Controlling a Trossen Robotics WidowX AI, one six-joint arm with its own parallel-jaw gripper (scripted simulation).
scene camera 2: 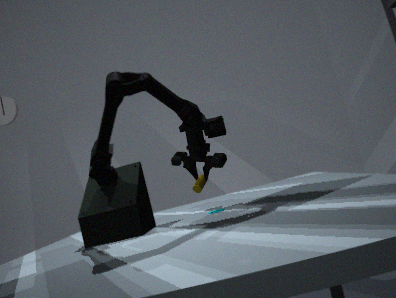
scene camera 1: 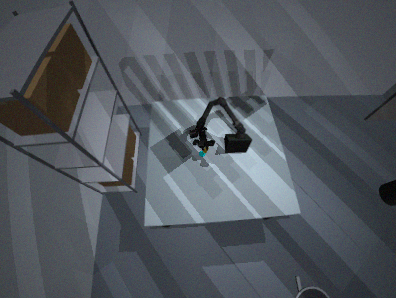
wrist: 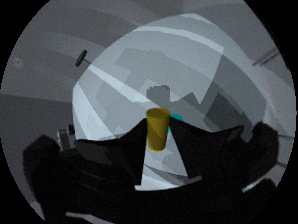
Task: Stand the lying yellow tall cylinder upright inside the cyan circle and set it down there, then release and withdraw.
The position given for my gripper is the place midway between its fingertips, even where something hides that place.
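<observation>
My gripper [scene camera 2: 202, 180], [wrist: 157, 120]: carrying a yellow tall cylinder [wrist: 158, 118].
</observation>
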